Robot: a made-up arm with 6 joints. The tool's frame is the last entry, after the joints.
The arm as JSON. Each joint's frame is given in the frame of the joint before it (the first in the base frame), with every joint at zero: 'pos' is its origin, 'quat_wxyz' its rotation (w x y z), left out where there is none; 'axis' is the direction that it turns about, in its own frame. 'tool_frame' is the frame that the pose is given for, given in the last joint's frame.
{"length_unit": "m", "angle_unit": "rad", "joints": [
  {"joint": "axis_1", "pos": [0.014, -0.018, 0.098], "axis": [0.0, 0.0, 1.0]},
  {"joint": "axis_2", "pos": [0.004, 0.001, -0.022], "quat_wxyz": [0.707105, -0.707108, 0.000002, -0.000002], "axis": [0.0, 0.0, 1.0]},
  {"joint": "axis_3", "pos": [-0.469, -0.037, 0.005], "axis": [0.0, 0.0, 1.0]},
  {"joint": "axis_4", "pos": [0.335, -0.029, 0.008], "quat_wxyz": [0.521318, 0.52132, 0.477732, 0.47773], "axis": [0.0, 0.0, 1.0]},
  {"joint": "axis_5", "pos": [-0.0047, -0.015, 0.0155], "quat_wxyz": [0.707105, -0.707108, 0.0, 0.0], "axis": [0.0, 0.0, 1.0]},
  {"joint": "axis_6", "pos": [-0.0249, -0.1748, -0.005], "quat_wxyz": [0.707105, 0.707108, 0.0, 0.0], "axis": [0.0, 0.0, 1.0]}
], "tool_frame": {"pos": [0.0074, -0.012, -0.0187], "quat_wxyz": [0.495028, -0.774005, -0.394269, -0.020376]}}
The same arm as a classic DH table. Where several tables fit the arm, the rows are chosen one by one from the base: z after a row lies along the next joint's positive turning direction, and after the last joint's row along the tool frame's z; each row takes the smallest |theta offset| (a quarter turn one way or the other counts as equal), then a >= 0, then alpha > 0; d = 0 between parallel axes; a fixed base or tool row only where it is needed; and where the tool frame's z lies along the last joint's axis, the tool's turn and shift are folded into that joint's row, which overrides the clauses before.
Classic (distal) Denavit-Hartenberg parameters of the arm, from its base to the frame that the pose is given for. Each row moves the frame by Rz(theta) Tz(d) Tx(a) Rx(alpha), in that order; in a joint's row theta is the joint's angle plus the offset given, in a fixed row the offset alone. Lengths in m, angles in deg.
base (fixed): d 0  theta_offset -52.13  a 0.0228  alpha 0
axis_1: d 0.076  theta_offset 52.13  a 0.004  alpha -90
axis_2: d 0  theta_offset 4.51  a -0.4705  alpha 0
axis_3: d 0.014  theta_offset 80.49  a 0.0003  alpha 90
axis_4: d 0.3518  theta_offset 0  a -0.0047  alpha -90
axis_5: d -0.02  theta_offset 0  a -0.0249  alpha 90
axis_6: d 0.1478  theta_offset 24.64  a 0.0017  alpha -120.6
tool (fixed): d -0.0163  theta_offset -29.35  a 0  alpha 0

